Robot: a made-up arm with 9 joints. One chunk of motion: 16 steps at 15 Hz.
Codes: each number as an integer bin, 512 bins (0 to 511) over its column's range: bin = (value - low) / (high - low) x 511, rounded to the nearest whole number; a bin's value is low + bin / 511 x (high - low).
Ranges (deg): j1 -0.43..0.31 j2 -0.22..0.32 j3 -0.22..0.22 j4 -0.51..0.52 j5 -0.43..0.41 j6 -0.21..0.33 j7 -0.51..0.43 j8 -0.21..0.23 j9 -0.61..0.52
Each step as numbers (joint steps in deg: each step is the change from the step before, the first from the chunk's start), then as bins.
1 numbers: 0.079 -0.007 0.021 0.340 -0.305 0.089 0.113 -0.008 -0.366
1 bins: 351 202 280 422 76 283 339 235 110
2 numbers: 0.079 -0.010 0.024 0.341 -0.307 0.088 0.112 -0.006 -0.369
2 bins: 351 199 283 422 75 282 338 237 109
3 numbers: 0.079 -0.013 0.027 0.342 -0.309 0.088 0.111 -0.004 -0.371
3 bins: 351 196 287 423 74 282 338 239 108
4 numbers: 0.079 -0.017 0.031 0.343 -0.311 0.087 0.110 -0.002 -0.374
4 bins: 351 192 292 423 72 281 337 242 107
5 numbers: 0.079 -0.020 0.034 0.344 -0.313 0.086 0.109 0.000 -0.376
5 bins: 351 189 295 424 71 280 336 244 106
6 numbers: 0.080 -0.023 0.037 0.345 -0.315 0.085 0.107 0.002 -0.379
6 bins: 352 186 298 424 70 279 335 246 104
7 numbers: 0.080 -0.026 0.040 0.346 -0.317 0.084 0.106 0.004 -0.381
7 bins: 352 184 302 425 69 278 335 249 104
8 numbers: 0.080 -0.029 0.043 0.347 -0.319 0.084 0.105 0.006 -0.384
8 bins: 352 181 305 425 68 278 334 251 102
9 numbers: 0.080 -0.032 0.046 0.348 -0.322 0.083 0.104 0.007 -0.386
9 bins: 352 178 309 426 66 277 334 252 101
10 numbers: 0.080 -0.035 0.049 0.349 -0.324 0.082 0.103 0.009 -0.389
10 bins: 352 175 312 426 64 276 333 254 100
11 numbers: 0.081 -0.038 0.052 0.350 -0.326 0.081 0.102 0.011 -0.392
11 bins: 353 172 316 427 63 275 333 257 99
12 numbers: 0.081 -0.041 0.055 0.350 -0.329 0.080 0.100 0.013 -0.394
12 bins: 353 169 319 427 61 274 332 259 98
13 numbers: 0.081 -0.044 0.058 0.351 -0.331 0.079 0.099 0.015 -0.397
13 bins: 353 167 323 427 60 273 331 261 96
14 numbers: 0.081 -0.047 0.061 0.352 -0.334 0.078 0.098 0.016 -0.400
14 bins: 353 164 326 428 58 273 331 262 95
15 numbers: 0.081 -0.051 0.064 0.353 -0.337 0.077 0.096 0.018 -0.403
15 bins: 353 160 330 428 57 272 329 265 94
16 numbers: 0.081 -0.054 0.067 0.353 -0.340 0.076 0.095 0.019 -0.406
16 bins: 353 157 333 428 55 271 329 266 92
